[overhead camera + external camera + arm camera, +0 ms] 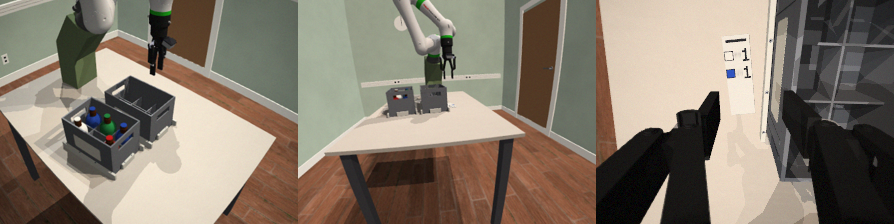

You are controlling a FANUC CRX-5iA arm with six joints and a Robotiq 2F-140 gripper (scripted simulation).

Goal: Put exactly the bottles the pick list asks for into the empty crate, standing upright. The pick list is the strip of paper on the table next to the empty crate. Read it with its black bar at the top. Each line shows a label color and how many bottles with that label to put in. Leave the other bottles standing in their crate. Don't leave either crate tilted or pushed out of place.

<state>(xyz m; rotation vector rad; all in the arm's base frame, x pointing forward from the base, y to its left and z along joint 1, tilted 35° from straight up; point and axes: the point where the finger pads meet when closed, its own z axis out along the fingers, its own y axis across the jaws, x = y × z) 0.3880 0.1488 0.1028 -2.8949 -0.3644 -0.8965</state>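
Now: the white bottle 440 mm to the right of my hand, 170 mm below it and 30 mm ahead of it. Also, from my hand: green bottle: 320 mm to the right, 170 mm below, 80 mm ahead; red bottle: 380 mm to the right, 200 mm ahead, 170 mm below; pick list: 250 mm below, 10 mm to the left, 10 mm behind.
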